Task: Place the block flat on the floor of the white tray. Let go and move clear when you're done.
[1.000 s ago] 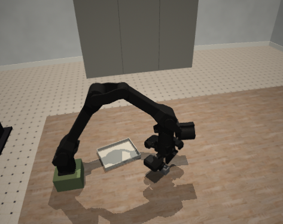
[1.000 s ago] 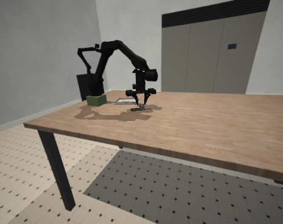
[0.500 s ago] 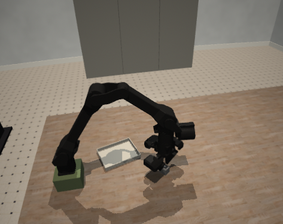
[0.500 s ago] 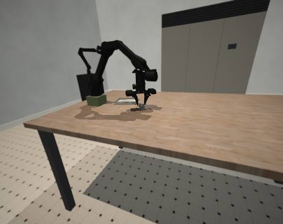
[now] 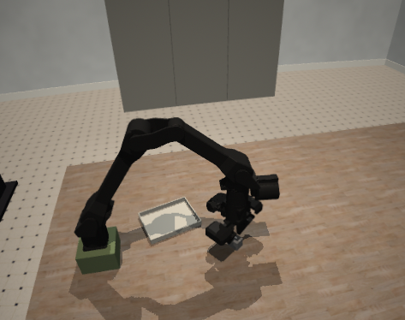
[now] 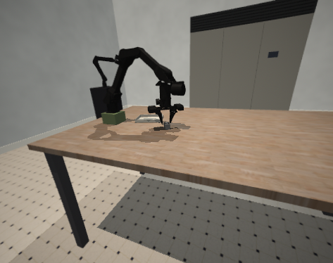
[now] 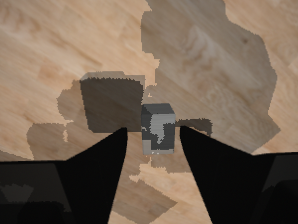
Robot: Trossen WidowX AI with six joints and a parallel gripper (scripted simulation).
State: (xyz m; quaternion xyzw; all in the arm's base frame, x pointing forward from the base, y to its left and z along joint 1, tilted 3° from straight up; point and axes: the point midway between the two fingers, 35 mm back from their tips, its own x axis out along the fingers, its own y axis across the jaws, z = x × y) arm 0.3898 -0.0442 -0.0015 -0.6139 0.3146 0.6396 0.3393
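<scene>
Right now my hand is 50 mm above the grey block. The rest, counted from my hand: white tray (170 mm behind, 140 mm to the left, 60 mm below).
</scene>
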